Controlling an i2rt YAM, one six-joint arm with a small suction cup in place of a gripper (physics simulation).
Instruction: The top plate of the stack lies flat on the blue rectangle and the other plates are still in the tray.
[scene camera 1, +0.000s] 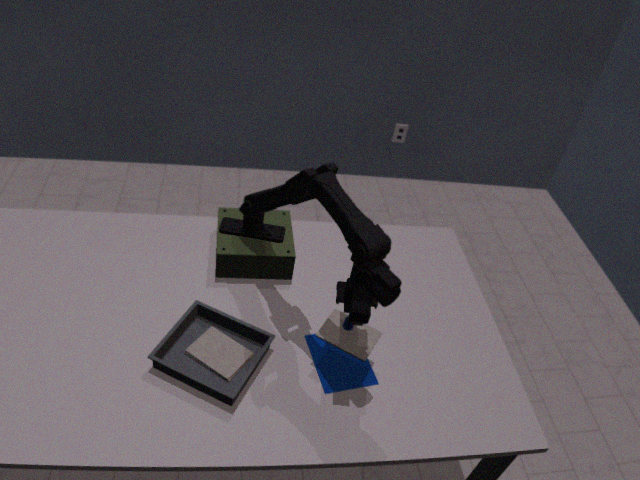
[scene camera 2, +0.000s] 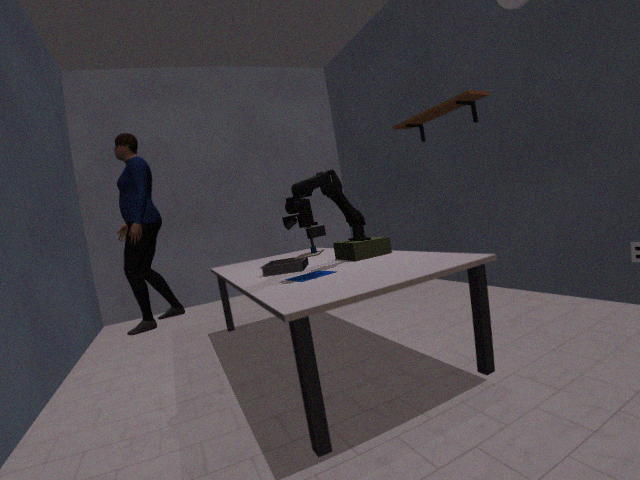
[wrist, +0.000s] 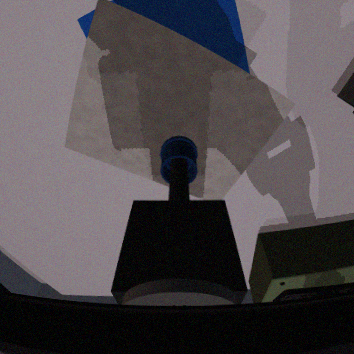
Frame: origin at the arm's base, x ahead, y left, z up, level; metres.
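Seen in the pictures: hand at its tool point: (scene camera 1: 347, 328) (wrist: 178, 146); arm's base at its link origin: (scene camera 1: 252, 231) (scene camera 2: 359, 239) (wrist: 319, 291).
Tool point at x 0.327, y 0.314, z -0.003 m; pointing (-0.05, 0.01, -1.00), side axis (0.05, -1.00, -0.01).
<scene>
Offsets run from my tool point to a thing's middle. "spot": to the spot under its first point.
My suction cup (scene camera 1: 348, 324) (scene camera 2: 313, 250) (wrist: 178, 150) is shut on the top plate @[dx +0.024, dy +0.005, dz +0.006 m] (scene camera 1: 338, 336) (scene camera 2: 310, 254) (wrist: 120, 107), a thin beige square, and holds it above the table. The plate overlaps one end of the blue rectangle @[spot: dx +0.059, dy -0.004, dz -0.090 m] (scene camera 1: 338, 366) (scene camera 2: 311, 275) (wrist: 185, 17) in scene camera 1 and the wrist view and is turned relative to it. The rest of the rectangle shows uncovered. A beige plate @[dx +0.085, dy -0.322, dz -0.080 m] (scene camera 1: 219, 352) lies in the grey tray @[dx +0.099, dy -0.336, dz -0.066 m] (scene camera 1: 193, 382) (scene camera 2: 285, 266); whether more lie under it I cannot tell.
The arm's green base block (scene camera 1: 254, 266) (scene camera 2: 363, 248) (wrist: 300, 257) stands behind the tray. The white table's right edge lies beyond the rectangle in scene camera 1. A person (scene camera 2: 136, 191) stands beyond the table, and a wooden shelf (scene camera 2: 442, 109) hangs on the wall.
</scene>
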